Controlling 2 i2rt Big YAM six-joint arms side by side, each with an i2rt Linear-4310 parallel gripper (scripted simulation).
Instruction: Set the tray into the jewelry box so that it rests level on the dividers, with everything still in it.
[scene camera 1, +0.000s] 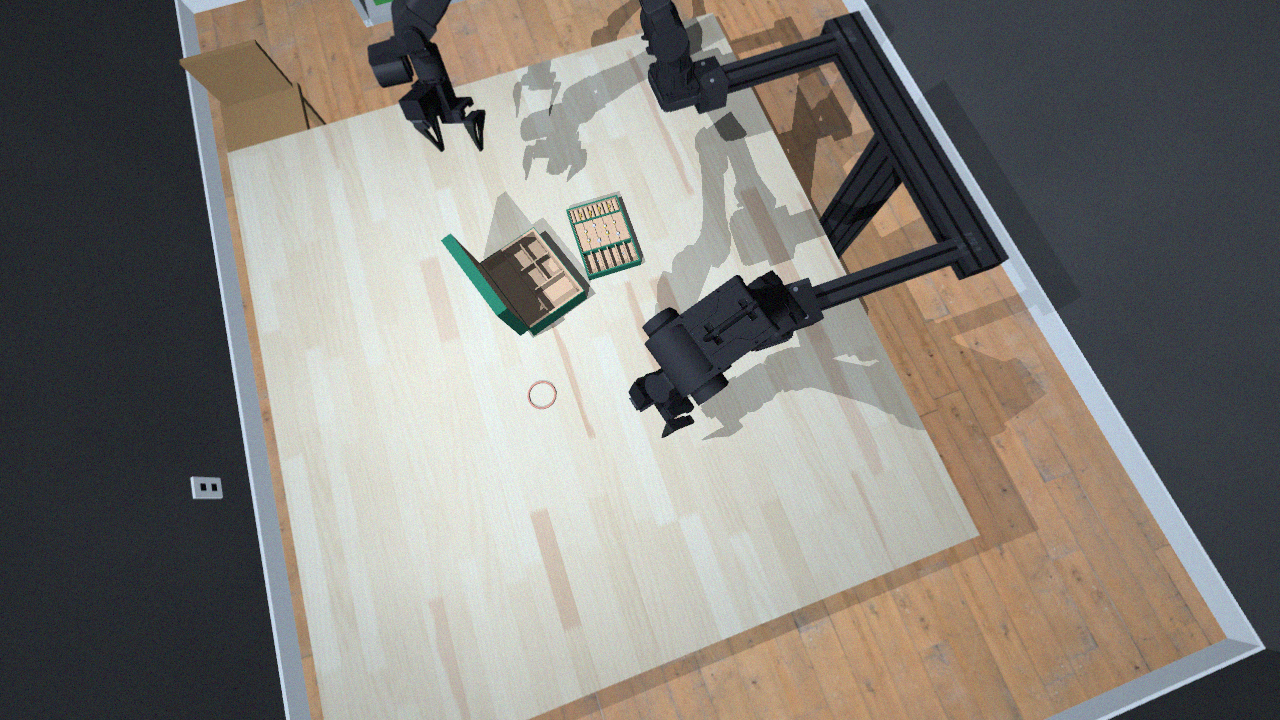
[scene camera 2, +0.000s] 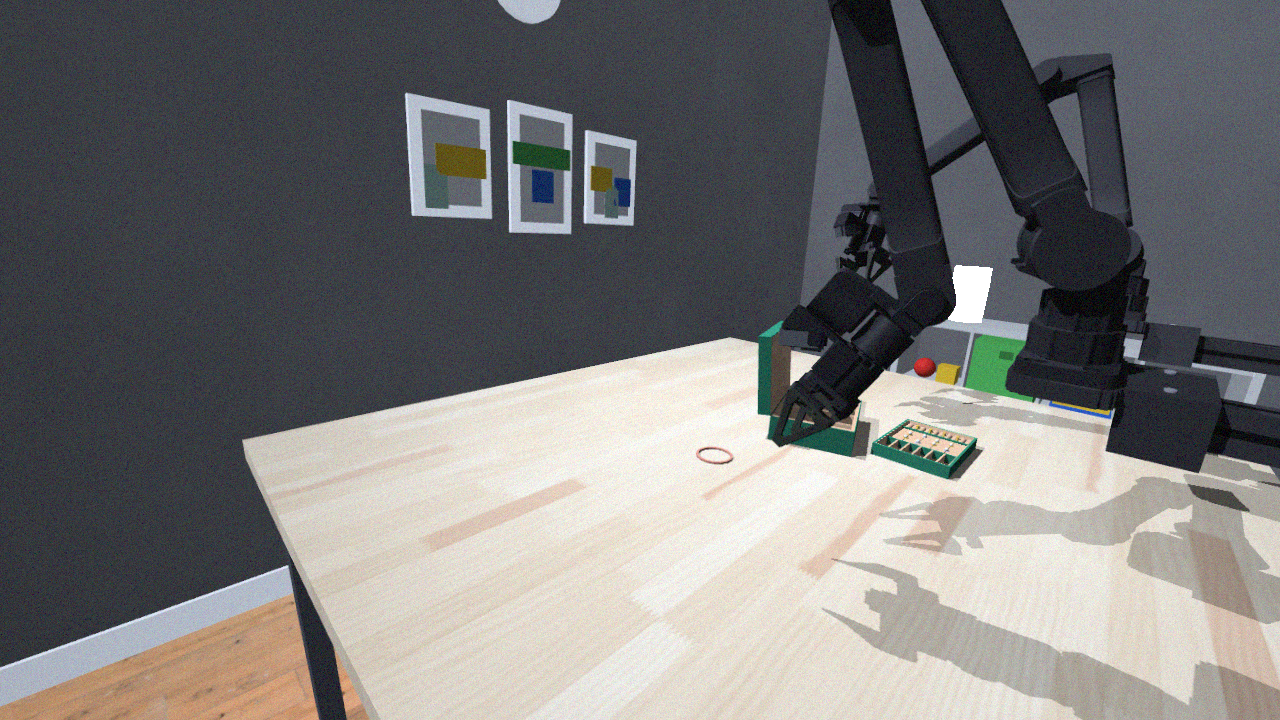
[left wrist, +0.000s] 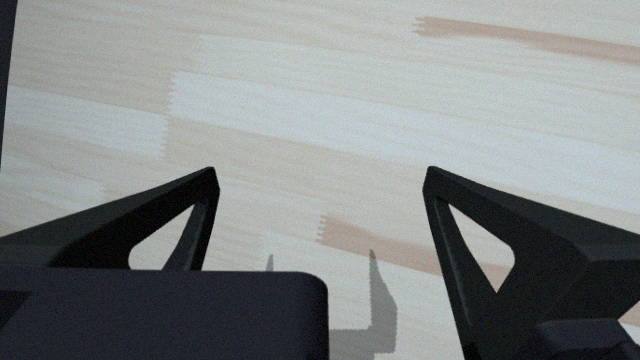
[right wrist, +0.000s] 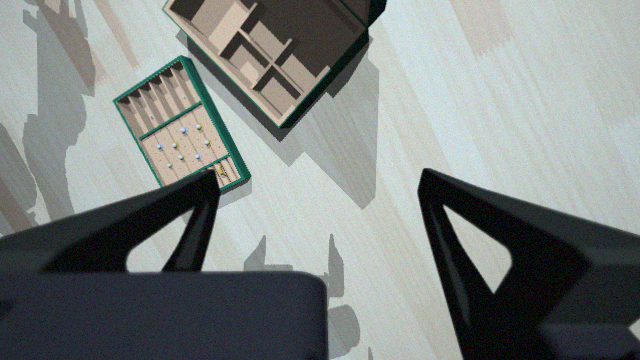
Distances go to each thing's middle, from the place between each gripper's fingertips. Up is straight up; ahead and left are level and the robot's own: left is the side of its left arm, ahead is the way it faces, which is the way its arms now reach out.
My left gripper (scene camera 2: 785, 439) is now 55 cm to the left of the green-rimmed tray (scene camera 1: 608, 252), 16 cm above it and 2 cm past it.
Right now the green-rimmed tray is 27 cm behind my right hand (scene camera 1: 462, 150), 13 cm to the left of it and 32 cm below it.
